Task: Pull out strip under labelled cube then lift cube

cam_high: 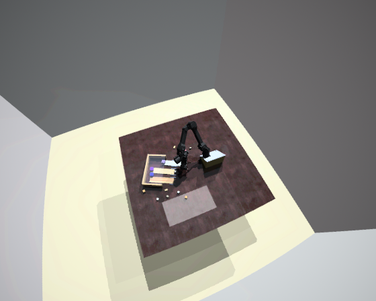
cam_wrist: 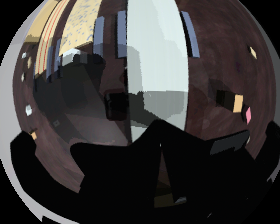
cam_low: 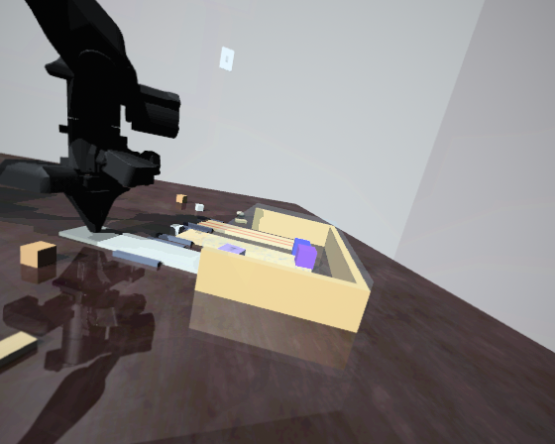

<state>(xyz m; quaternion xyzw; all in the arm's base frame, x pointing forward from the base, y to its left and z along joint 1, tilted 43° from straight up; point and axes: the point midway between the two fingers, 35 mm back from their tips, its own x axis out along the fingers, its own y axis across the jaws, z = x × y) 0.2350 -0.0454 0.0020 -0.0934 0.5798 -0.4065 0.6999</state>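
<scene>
The strip lies 9 cm ahead of my gripper tip and 5 cm to the right of it. Also, from my gripper tip: labelled cube 19 cm ahead, 10 cm to the right, 2 cm above.
</scene>
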